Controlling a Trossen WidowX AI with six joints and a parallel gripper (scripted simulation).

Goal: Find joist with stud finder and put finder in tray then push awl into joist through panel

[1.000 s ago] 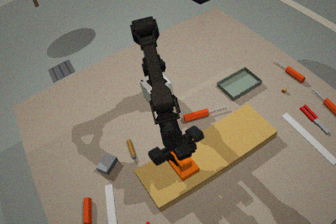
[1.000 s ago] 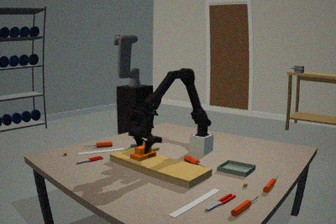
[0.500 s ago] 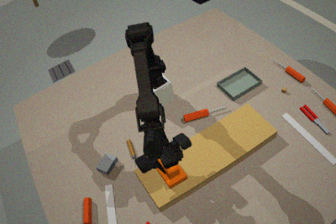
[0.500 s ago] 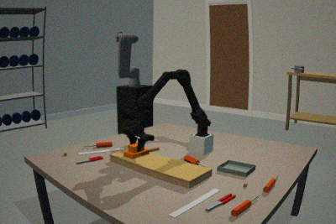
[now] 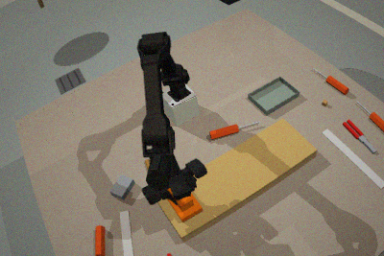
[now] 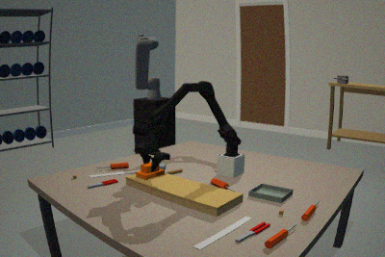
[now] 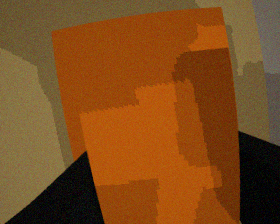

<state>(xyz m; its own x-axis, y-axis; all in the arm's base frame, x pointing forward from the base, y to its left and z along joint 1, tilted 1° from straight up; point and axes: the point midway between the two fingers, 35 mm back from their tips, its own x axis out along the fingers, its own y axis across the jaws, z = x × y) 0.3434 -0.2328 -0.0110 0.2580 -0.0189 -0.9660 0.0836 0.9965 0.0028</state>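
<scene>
Now: the grey-green tray 54 cm to the left of my gripper tip, 18 cm behind it and 5 cm below it. Also, from my gripper tip: orange stud finder (2 cm behind, 2 cm above); grey block (20 cm behind, 12 cm to the right, 5 cm below); awl (18 cm behind, 6 cm below, 2 cm to the right).
</scene>
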